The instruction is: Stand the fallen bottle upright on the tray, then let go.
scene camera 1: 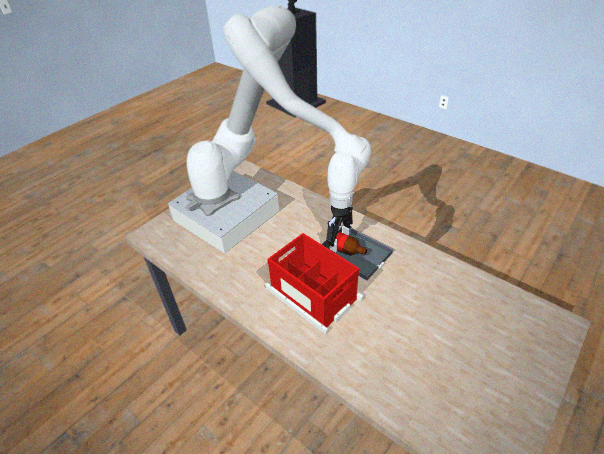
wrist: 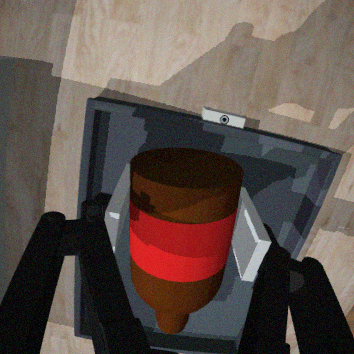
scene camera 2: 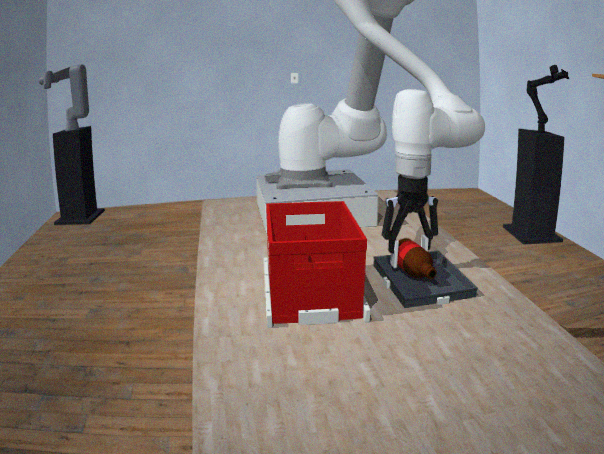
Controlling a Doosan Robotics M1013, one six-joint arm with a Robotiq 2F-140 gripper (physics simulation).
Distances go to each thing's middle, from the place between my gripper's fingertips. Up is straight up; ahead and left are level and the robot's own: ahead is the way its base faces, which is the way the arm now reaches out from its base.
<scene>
My hand is 4 cm short of the brown bottle (scene camera 2: pixel 417 262), 1 cm to the right of it and 2 cm below it.
</scene>
